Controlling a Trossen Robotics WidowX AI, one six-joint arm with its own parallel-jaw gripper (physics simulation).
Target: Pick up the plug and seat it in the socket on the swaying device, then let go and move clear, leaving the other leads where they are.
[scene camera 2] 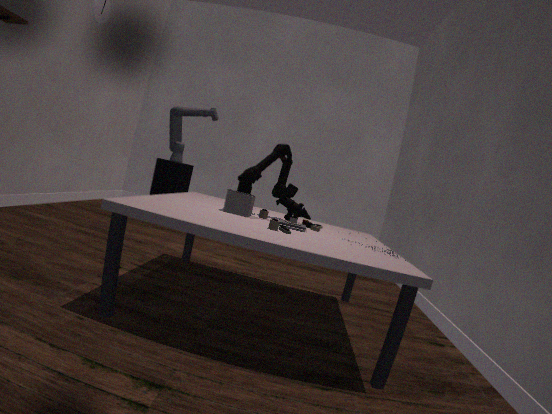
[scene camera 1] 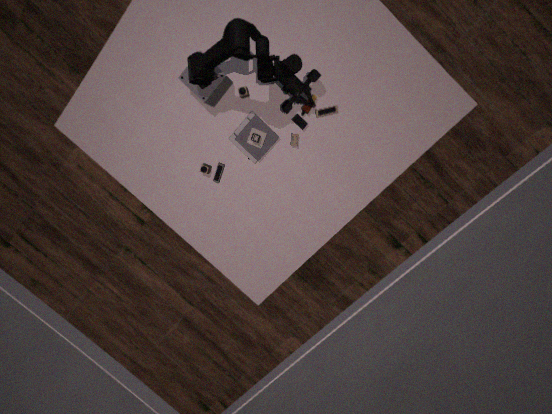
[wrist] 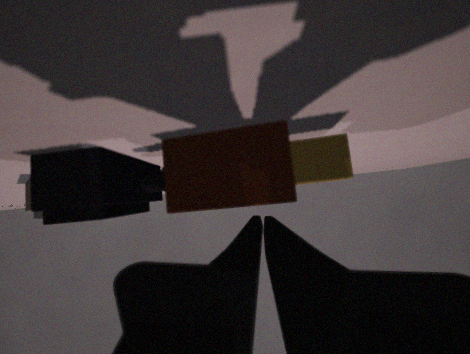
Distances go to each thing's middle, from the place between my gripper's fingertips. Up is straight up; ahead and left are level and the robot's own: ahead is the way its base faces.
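The black lead [wrist: 96, 183] is 1 cm ahead of my hand, 8 cm to the right of it and 3 cm below it. There's a grey square device with socket [scene camera 1: 253, 137] here too, and that one sits 28 cm to the right of my hand, 6 cm behind it and 1 cm below it. As for the plug [wrist: 255, 165], it's 2 cm to the right of my hand, 2 cm behind it and 3 cm below it.
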